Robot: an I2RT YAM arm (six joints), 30 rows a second.
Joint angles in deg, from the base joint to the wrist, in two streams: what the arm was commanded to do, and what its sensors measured. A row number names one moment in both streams.
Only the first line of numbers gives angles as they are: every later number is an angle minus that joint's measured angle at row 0.
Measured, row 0:
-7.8, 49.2, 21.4, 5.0, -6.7, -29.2
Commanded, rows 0 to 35:
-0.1, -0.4, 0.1, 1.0, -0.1, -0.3
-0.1, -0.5, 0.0, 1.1, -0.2, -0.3
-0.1, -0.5, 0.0, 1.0, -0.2, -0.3
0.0, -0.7, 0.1, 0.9, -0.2, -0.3
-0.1, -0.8, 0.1, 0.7, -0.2, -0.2
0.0, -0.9, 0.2, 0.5, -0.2, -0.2
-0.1, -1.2, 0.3, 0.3, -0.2, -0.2
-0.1, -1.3, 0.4, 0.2, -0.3, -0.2
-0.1, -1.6, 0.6, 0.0, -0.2, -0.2
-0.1, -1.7, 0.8, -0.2, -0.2, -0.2
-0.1, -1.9, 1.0, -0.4, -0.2, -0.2
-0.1, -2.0, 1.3, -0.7, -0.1, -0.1
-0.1, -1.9, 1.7, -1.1, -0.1, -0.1
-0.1, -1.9, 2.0, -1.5, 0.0, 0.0
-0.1, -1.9, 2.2, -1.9, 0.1, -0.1
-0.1, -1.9, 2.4, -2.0, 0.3, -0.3
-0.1, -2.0, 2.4, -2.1, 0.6, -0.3
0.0, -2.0, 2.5, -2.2, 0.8, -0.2
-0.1, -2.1, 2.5, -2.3, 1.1, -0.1
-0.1, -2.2, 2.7, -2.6, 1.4, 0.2
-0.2, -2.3, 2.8, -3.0, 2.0, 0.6
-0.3, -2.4, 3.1, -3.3, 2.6, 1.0
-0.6, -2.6, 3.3, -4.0, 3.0, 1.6
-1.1, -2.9, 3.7, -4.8, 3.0, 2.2
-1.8, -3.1, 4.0, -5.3, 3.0, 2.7
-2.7, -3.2, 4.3, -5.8, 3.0, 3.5
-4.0, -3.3, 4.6, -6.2, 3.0, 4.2
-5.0, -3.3, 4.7, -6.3, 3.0, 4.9
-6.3, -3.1, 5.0, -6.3, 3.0, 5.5
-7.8, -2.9, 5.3, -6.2, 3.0, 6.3
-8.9, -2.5, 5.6, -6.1, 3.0, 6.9
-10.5, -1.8, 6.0, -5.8, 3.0, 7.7
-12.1, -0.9, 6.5, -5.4, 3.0, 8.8
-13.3, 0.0, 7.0, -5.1, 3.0, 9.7
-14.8, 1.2, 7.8, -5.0, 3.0, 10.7
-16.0, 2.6, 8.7, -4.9, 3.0, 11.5
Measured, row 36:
-13.3, 0.3, 5.3, -4.9, 2.7, 7.3
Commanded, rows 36 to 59:
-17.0, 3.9, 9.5, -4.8, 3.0, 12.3
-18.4, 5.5, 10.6, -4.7, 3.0, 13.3
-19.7, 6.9, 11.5, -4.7, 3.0, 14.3
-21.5, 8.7, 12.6, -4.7, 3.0, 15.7
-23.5, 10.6, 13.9, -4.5, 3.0, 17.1
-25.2, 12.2, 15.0, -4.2, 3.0, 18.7
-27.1, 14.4, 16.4, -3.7, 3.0, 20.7
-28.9, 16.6, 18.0, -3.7, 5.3, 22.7
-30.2, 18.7, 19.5, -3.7, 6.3, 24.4
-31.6, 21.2, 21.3, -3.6, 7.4, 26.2
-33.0, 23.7, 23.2, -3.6, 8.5, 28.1
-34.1, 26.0, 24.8, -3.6, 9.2, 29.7
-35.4, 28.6, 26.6, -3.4, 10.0, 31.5
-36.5, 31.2, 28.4, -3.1, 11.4, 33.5
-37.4, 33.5, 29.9, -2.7, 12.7, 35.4
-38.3, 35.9, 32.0, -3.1, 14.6, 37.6
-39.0, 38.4, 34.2, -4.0, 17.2, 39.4
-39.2, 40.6, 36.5, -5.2, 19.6, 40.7
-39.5, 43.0, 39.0, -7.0, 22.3, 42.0
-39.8, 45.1, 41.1, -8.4, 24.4, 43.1
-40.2, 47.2, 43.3, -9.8, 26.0, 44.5
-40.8, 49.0, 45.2, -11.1, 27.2, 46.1
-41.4, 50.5, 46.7, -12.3, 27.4, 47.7
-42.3, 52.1, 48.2, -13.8, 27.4, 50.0
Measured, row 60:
-41.0, 49.7, 43.9, -8.5, 22.1, 42.4
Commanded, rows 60 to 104:
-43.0, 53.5, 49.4, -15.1, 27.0, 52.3
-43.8, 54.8, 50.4, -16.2, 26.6, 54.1
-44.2, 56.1, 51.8, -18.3, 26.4, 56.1
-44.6, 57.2, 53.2, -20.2, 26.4, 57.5
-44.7, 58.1, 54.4, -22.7, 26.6, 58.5
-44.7, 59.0, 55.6, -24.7, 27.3, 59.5
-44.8, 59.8, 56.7, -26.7, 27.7, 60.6
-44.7, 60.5, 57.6, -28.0, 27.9, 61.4
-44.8, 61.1, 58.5, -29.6, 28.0, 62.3
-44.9, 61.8, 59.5, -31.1, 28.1, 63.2
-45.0, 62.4, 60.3, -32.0, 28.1, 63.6
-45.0, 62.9, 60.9, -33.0, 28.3, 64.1
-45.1, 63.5, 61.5, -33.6, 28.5, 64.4
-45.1, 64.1, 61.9, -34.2, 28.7, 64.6
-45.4, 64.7, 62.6, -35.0, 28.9, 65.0
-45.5, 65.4, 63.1, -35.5, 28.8, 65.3
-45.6, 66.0, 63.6, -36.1, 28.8, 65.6
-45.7, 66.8, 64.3, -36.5, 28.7, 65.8
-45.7, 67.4, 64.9, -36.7, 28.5, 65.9
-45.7, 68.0, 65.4, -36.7, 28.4, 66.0
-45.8, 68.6, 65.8, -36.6, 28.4, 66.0
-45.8, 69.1, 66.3, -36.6, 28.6, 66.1
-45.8, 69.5, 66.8, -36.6, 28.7, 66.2
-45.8, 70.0, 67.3, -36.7, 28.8, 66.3
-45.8, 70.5, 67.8, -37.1, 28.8, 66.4
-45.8, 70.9, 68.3, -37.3, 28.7, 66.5
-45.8, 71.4, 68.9, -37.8, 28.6, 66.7
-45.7, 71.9, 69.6, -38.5, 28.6, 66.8
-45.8, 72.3, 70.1, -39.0, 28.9, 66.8
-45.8, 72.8, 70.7, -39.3, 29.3, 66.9
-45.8, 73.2, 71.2, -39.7, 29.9, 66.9
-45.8, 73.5, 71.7, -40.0, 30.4, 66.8
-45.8, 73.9, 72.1, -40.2, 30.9, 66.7
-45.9, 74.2, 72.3, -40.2, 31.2, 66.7
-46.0, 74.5, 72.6, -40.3, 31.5, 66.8
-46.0, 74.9, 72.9, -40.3, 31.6, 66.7
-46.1, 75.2, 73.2, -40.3, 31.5, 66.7
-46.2, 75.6, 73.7, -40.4, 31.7, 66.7
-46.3, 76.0, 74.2, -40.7, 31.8, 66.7
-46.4, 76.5, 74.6, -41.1, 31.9, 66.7
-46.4, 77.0, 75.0, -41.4, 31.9, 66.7
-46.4, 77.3, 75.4, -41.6, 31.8, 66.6
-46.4, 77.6, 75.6, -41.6, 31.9, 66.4
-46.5, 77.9, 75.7, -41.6, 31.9, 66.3
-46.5, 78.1, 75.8, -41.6, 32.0, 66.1
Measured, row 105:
-46.2, 77.1, 73.3, -40.5, 30.5, 66.0
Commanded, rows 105 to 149:
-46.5, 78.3, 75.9, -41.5, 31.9, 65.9
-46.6, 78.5, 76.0, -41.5, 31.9, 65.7
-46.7, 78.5, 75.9, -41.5, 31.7, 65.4
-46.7, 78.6, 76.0, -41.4, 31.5, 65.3
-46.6, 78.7, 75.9, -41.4, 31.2, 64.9
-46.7, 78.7, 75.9, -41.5, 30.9, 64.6
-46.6, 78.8, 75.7, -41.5, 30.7, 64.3
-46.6, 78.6, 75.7, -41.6, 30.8, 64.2
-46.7, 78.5, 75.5, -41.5, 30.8, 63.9
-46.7, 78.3, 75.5, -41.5, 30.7, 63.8
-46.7, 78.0, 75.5, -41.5, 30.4, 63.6
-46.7, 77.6, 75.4, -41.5, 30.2, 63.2
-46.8, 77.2, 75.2, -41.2, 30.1, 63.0
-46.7, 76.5, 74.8, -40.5, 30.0, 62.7
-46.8, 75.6, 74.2, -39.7, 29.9, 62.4
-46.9, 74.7, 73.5, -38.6, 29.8, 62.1
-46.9, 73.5, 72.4, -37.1, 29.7, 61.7
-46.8, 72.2, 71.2, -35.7, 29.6, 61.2
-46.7, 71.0, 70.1, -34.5, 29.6, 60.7
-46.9, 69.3, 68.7, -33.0, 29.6, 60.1
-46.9, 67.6, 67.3, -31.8, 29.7, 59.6
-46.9, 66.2, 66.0, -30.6, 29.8, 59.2
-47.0, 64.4, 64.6, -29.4, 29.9, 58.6
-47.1, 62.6, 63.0, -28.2, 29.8, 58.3
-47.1, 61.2, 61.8, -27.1, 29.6, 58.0
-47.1, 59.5, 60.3, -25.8, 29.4, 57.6
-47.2, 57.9, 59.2, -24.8, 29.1, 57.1
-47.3, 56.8, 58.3, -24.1, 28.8, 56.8
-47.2, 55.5, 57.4, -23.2, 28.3, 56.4
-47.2, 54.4, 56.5, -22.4, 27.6, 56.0
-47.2, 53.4, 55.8, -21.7, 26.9, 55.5
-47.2, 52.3, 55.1, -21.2, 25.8, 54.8
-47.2, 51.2, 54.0, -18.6, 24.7, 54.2
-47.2, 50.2, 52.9, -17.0, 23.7, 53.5
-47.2, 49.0, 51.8, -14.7, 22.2, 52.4
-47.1, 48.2, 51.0, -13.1, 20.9, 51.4
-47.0, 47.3, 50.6, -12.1, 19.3, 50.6
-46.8, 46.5, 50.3, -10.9, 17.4, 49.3
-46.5, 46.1, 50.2, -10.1, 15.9, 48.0
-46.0, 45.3, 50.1, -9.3, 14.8, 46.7
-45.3, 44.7, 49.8, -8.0, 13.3, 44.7
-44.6, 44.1, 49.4, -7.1, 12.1, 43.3
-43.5, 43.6, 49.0, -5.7, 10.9, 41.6
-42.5, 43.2, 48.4, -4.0, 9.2, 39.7
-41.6, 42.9, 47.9, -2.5, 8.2, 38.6
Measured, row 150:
-44.4, 46.6, 48.5, -14.1, 14.0, 45.1
